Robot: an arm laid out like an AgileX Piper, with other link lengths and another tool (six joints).
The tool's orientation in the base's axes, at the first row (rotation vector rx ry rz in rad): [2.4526 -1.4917 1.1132]
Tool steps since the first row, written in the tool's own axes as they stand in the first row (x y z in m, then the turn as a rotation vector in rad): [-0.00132 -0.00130 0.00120 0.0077 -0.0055 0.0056]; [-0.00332 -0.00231 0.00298 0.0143 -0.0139 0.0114]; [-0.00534 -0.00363 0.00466 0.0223 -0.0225 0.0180]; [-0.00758 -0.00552 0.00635 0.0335 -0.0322 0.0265]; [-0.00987 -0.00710 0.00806 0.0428 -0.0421 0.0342]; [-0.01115 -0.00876 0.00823 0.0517 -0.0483 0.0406]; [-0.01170 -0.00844 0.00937 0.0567 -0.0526 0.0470]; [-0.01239 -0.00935 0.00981 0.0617 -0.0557 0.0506]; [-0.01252 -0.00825 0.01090 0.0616 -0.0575 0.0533]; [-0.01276 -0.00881 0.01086 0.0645 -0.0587 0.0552]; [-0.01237 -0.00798 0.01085 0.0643 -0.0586 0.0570]
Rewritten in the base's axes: [0.00133 0.00120 -0.00129 0.0095 -0.0051 0.0022]; [0.00256 0.00252 -0.00351 0.0211 -0.0079 0.0044]; [0.00398 0.00405 -0.00558 0.0337 -0.0120 0.0070]; [0.00580 0.00605 -0.00761 0.0490 -0.0186 0.0104]; [0.00737 0.00792 -0.00979 0.0636 -0.0234 0.0134]; [0.00843 0.00969 -0.01019 0.0744 -0.0294 0.0159]; [0.00865 0.00947 -0.01146 0.0827 -0.0334 0.0155]; [0.00943 0.01030 -0.01193 0.0884 -0.0369 0.0168]; [0.00911 0.00938 -0.01314 0.0913 -0.0370 0.0153]; [0.00947 0.00987 -0.01309 0.0941 -0.0393 0.0160]; [0.00891 0.00914 -0.01309 0.0949 -0.0399 0.0145]
